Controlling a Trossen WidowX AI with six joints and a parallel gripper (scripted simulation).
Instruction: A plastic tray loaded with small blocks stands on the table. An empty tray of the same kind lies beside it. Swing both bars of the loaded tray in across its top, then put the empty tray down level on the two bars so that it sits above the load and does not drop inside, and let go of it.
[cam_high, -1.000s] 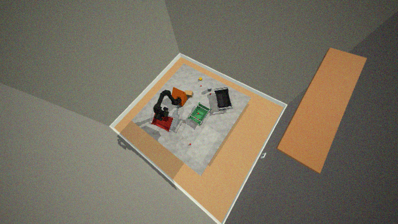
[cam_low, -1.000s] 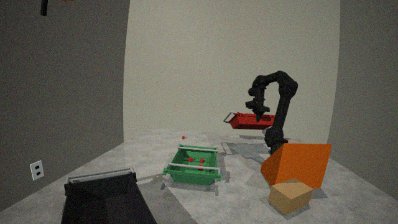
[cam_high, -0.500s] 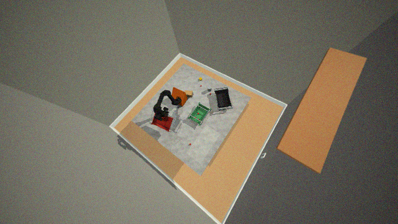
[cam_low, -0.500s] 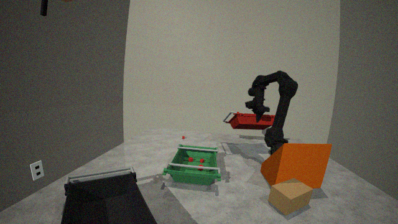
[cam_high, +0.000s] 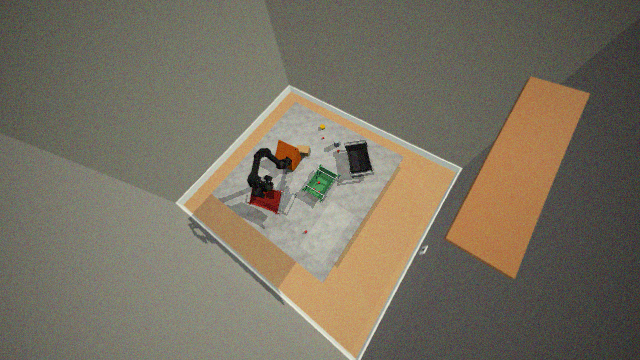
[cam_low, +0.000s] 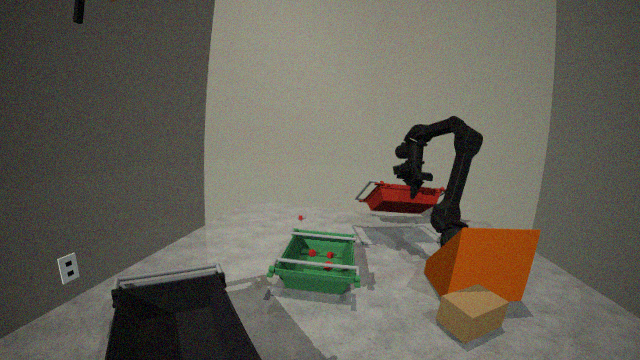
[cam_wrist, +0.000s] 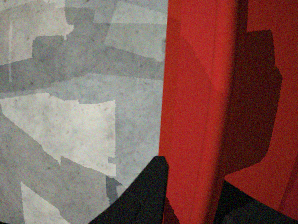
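The red tray is 8 cm to the right of my gripper tip, 2 cm ahead of it and 1 cm below it. Also, from my gripper tip: tan box: 51 cm to the left, 13 cm below, 6 cm behind; red cube: 45 cm ahead, 15 cm below, 9 cm to the right; yellow piece: 85 cm to the left, 15 cm below, 8 cm behind.
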